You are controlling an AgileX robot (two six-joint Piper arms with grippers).
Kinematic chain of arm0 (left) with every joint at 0, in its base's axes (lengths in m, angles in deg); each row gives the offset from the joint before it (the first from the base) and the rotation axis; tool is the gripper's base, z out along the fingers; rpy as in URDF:
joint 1: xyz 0 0 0.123 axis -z
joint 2: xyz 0 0 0 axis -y
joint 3: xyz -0.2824 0 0.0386 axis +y
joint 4: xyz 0.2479 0 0.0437 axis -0.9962 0 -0.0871
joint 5: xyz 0 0 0 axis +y
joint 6: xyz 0.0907 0 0.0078 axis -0.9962 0 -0.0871
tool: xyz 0 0 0 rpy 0 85 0
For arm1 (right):
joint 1: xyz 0 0 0.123 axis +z
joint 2: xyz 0 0 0 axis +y
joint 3: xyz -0.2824 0 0.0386 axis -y
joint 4: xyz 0.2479 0 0.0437 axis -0.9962 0 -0.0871
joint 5: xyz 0 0 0 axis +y
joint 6: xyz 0.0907 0 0.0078 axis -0.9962 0 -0.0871
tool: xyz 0 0 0 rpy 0 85 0
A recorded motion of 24 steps. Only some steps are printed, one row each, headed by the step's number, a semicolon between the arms.
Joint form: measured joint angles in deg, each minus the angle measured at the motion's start. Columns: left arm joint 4, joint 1, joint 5, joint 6, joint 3, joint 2; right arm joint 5, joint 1, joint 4, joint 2, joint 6, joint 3.
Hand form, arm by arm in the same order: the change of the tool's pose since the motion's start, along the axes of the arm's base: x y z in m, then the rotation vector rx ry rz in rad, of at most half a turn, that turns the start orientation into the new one. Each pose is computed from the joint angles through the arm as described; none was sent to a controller.
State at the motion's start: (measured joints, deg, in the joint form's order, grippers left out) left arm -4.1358 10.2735 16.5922 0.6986 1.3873 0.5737; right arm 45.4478 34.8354 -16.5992 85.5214 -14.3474 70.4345
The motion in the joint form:
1: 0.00 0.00 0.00 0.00 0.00 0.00; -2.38 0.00 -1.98 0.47 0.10 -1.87
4: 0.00 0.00 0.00 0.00 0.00 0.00; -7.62 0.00 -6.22 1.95 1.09 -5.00
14: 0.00 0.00 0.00 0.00 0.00 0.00; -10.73 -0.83 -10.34 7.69 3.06 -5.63
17: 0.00 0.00 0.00 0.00 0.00 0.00; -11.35 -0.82 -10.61 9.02 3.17 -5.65
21: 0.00 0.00 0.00 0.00 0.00 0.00; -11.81 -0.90 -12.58 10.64 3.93 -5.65
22: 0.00 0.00 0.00 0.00 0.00 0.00; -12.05 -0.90 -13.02 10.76 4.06 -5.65
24: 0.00 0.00 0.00 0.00 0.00 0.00; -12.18 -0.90 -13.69 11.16 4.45 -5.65
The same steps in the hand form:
1: 0.0000 0.0000 0.0000 0.0000 0.0000 0.0000; 0.0005 0.0019 -0.0098 0.0245 0.0181 -0.0177
4: 0.0000 0.0000 0.0000 0.0000 0.0000 0.0000; 0.0038 0.0065 -0.0288 0.0735 0.0410 -0.0541
14: 0.0000 0.0000 0.0000 0.0000 0.0000 0.0000; 0.0202 0.0141 -0.0617 0.0752 0.1064 -0.0903
17: 0.0000 0.0000 0.0000 0.0000 0.0000 0.0000; 0.0233 0.0161 -0.0692 0.0684 0.1178 -0.0958
21: 0.0000 0.0000 0.0000 0.0000 0.0000 0.0000; 0.0265 0.0191 -0.0781 0.0762 0.1450 -0.1053
22: 0.0000 0.0000 0.0000 0.0000 0.0000 0.0000; 0.0269 0.0196 -0.0785 0.0816 0.1460 -0.1084
24: 0.0000 0.0000 0.0000 0.0000 0.0000 0.0000; 0.0275 0.0205 -0.0806 0.0848 0.1522 -0.1092

